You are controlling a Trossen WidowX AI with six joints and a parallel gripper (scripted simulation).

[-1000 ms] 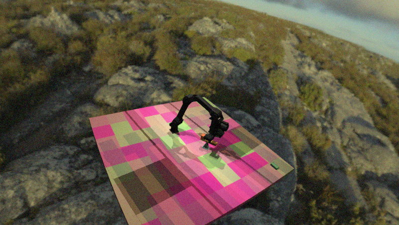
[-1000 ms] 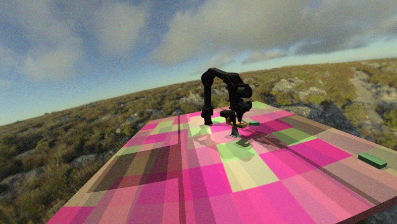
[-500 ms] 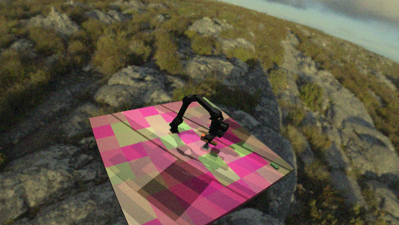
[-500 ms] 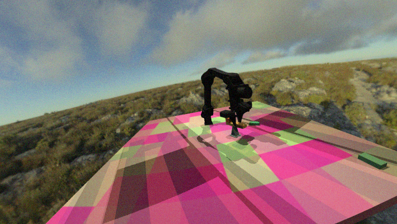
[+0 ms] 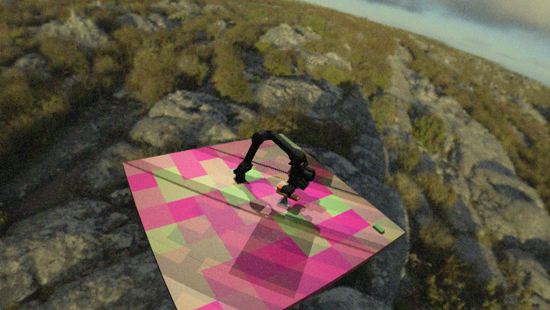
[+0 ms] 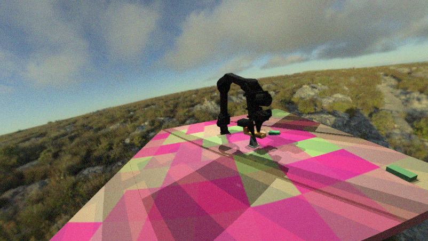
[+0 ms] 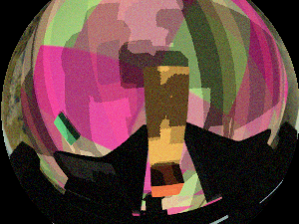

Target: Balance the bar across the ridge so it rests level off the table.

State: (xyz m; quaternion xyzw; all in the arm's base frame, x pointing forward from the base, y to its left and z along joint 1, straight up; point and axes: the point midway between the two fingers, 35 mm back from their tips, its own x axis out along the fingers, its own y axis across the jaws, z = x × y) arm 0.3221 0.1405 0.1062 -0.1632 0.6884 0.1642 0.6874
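Now: gripper tip 30 mm past the bar, 20 mm to the left of it and 10 mm below it. Round my gripper tip: dark ridge: 20 mm behind, 10 mm to the right, 40 mm below.
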